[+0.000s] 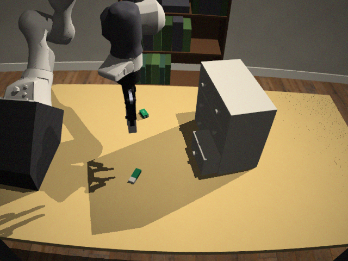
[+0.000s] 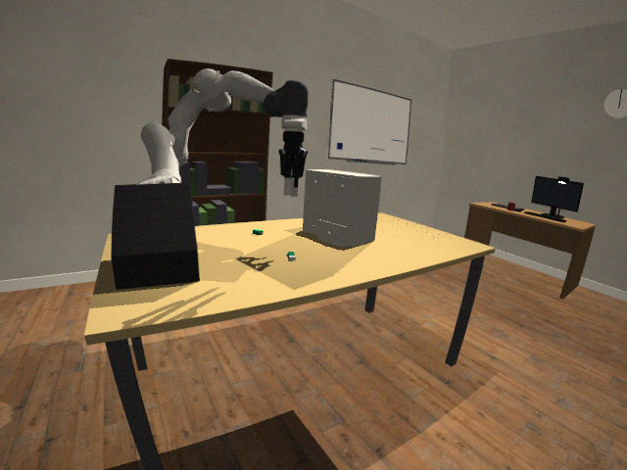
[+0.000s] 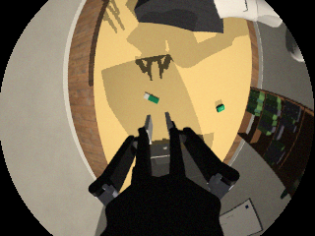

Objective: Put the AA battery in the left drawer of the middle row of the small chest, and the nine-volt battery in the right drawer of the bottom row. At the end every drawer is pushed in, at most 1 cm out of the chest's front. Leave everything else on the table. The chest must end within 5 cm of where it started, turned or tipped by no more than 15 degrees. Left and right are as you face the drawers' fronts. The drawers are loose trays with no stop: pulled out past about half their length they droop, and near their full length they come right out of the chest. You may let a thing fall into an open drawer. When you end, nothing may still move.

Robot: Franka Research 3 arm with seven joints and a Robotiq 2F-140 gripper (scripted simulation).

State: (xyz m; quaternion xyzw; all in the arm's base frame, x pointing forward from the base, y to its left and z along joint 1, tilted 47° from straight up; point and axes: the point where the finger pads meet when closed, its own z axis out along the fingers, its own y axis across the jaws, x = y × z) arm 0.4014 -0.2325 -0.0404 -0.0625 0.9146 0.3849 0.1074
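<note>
Now: hand 30 mm short of the nine-volt battery, 320 mm to the right of it and 250 mm above it. Round my hand: blue AA battery: 340 mm ahead, 210 mm to the left, 150 mm below.
</note>
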